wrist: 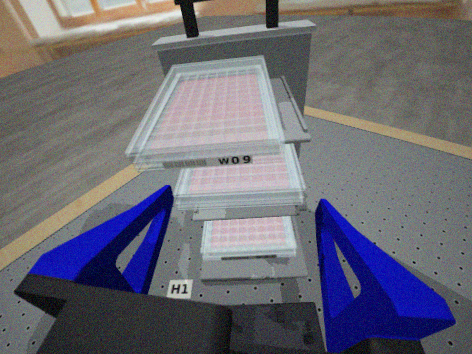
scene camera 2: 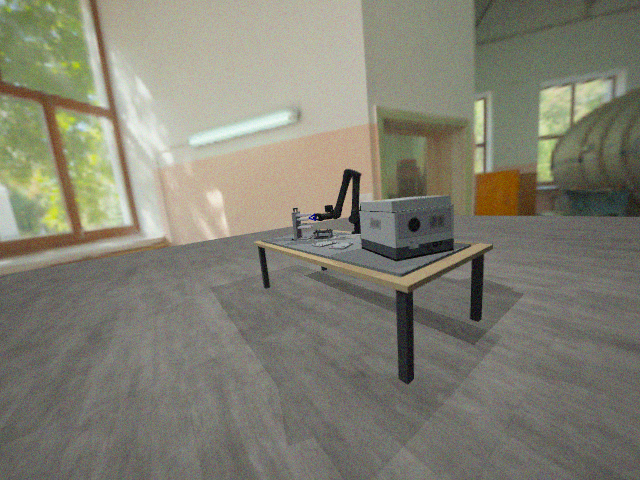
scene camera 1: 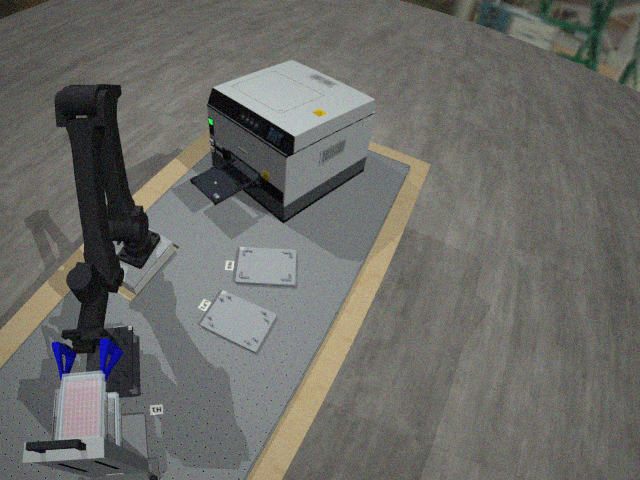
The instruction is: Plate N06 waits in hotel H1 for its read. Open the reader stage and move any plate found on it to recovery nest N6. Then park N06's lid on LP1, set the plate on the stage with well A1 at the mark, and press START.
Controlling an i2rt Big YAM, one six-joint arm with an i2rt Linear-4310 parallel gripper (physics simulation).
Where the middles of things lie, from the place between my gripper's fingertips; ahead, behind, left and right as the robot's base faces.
My gripper is now 19 cm short of the LP1 pad (scene camera 1: 232,318), 34 cm to the right of it and 18 cm above it. Round my hand: reader stage (scene camera 1: 226,187) (2 cm behind, 72 cm to the left, 9 cm below).
